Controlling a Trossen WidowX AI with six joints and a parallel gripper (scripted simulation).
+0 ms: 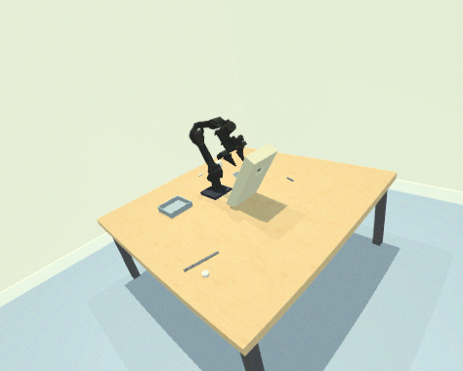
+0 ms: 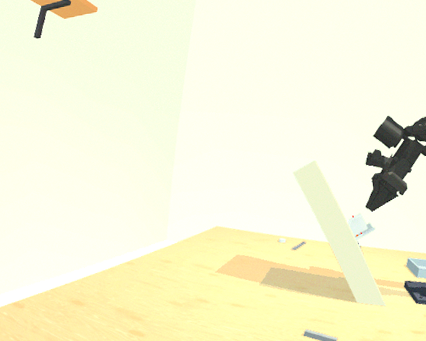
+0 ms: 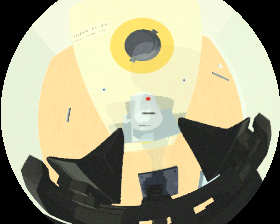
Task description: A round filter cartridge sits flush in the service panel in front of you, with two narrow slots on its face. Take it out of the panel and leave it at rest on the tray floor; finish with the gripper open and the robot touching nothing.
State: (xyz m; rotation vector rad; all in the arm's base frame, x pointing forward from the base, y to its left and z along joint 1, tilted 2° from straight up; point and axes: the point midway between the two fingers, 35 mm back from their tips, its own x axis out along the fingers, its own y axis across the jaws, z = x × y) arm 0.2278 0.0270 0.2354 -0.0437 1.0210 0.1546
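Now: gripper tip 2 cm short of the round white filter cartridge and 4 cm above it. Also, from my gripper tip: short grey bar 4 cm ahead, 31 cm to the left, 21 cm below; cream service panel 6 cm ahead, 6 cm below; grey-blue tray 27 cm behind, 33 cm to the right, 21 cm below.
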